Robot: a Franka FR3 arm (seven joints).
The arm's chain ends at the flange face. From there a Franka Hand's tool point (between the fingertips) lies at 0.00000 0.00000 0.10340 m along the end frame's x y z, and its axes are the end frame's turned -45 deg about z.
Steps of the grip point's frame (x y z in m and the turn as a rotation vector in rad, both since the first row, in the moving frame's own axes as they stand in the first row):
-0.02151 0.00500 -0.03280 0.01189 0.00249 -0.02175
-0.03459 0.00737 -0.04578 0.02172 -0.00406 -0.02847
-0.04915 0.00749 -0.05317 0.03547 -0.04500 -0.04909
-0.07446 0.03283 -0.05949 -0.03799 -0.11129 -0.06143
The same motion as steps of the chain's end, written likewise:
-0.01098 0.01979 -0.03279 0.01017 -0.00665 -0.02175
-0.01734 0.03093 -0.04575 0.01249 -0.01823 -0.02847
-0.02360 0.03921 -0.05300 -0.00674 -0.05690 -0.04909
-0.02443 0.06482 -0.05878 -0.10556 -0.05183 -0.06143

